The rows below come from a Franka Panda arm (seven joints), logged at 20 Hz.
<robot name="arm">
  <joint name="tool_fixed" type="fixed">
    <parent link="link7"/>
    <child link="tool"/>
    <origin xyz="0 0 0.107"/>
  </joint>
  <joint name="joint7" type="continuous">
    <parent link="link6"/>
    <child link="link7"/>
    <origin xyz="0.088 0 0" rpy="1.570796 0 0"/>
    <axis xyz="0 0 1"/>
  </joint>
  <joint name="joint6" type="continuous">
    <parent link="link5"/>
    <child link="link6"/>
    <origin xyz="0 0 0" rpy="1.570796 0 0"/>
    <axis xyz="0 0 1"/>
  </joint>
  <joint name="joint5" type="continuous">
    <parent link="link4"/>
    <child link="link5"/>
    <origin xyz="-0.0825 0.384 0" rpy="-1.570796 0 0"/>
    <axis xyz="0 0 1"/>
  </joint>
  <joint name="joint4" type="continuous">
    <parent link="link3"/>
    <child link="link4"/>
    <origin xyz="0.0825 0 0" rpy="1.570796 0 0"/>
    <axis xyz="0 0 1"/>
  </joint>
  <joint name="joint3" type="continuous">
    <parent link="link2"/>
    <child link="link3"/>
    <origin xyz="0 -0.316 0" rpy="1.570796 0 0"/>
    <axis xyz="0 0 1"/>
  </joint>
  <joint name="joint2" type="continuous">
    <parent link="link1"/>
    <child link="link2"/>
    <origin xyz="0 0 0" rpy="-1.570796 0 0"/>
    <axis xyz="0 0 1"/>
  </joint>
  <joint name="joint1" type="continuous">
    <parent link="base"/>
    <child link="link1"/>
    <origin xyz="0 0 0.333"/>
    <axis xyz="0 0 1"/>
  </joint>
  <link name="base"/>
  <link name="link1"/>
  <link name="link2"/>
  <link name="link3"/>
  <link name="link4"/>
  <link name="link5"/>
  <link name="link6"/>
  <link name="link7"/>
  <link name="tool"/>
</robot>
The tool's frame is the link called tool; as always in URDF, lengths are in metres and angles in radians. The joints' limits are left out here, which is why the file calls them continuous.
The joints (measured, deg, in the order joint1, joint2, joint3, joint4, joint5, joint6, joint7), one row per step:
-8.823, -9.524, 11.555, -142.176, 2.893, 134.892, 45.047
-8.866, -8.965, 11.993, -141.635, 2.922, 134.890, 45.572
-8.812, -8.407, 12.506, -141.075, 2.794, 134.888, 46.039
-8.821, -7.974, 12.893, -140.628, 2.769, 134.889, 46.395
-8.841, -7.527, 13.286, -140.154, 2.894, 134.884, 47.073
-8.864, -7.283, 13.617, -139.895, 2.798, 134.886, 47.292
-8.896, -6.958, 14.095, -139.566, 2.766, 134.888, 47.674
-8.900, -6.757, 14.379, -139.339, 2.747, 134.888, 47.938
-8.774, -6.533, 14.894, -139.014, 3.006, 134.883, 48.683
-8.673, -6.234, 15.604, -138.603, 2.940, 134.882, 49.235
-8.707, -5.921, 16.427, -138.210, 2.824, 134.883, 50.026
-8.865, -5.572, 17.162, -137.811, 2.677, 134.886, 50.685
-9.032, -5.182, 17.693, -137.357, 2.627, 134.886, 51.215
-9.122, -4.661, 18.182, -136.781, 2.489, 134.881, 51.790
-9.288, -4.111, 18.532, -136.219, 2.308, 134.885, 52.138
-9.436, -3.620, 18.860, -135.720, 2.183, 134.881, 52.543
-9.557, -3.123, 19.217, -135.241, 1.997, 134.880, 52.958
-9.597, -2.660, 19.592, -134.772, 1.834, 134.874, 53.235
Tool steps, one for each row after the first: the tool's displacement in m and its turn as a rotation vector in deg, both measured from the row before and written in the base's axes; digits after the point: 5 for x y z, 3 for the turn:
0.00290, 0.00340, -0.00047, 0.083, 0.028, -0.137
0.00289, 0.00481, -0.00036, -0.036, 0.006, 0.199
0.00231, 0.00329, -0.00019, 0.036, -0.009, 0.049
0.00242, 0.00333, -0.00012, 0.166, -0.009, -0.379
0.00125, 0.00265, -0.00009, -0.047, -0.014, 0.159
0.00153, 0.00386, -0.00026, 0.010, 0.002, 0.092
0.00105, 0.00245, 0.00002, 0.014, -0.021, 0.034
0.00123, 0.00559, 0.00050, 0.225, -0.066, -0.273
0.00148, 0.00702, 0.00050, -0.014, -0.097, 0.312
0.00132, 0.00686, 0.00023, -0.043, -0.067, 0.084
0.00153, 0.00513, 0.00001, -0.045, -0.047, 0.026
0.00204, 0.00346, 0.00014, 0.063, -0.055, -0.121
0.00263, 0.00387, 0.00000, 0.052, -0.049, -0.069
0.00285, 0.00205, -0.00030, 0.033, -0.025, -0.029
0.00248, 0.00198, -0.00032, 0.064, -0.008, -0.130
0.00230, 0.00243, -0.00052, 0.022, 0.008, -0.045
0.00206, 0.00329, -0.00033, 0.030, -0.011, 0.175

